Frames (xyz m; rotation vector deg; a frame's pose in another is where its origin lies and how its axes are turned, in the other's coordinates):
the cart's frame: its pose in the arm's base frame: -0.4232 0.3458 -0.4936 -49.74 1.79 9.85
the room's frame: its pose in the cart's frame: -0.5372 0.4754 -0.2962 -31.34 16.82 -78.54
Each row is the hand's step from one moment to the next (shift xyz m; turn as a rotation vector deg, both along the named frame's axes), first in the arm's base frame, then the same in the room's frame.
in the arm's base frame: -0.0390 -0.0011 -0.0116 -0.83 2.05 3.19
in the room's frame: -0.0219 -0.0266 -0.0217 1.21 -2.75 2.46
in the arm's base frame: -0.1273 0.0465 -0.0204 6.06 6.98 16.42
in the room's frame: -0.0830 -0.1066 -0.0229 11.57 -4.70 14.11
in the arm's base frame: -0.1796 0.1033 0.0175 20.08 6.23 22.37
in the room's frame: -0.0994 -0.1820 0.0152 21.45 4.22 21.55
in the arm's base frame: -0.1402 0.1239 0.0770 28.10 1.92 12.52
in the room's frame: -0.0492 -0.1834 0.0699 18.54 16.81 17.99
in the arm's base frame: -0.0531 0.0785 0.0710 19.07 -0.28 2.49
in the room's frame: -0.0013 -0.0974 0.0673 8.61 14.77 8.81
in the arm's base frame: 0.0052 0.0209 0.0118 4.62 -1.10 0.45
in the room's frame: 0.0006 -0.0062 0.0238 2.49 3.88 1.22
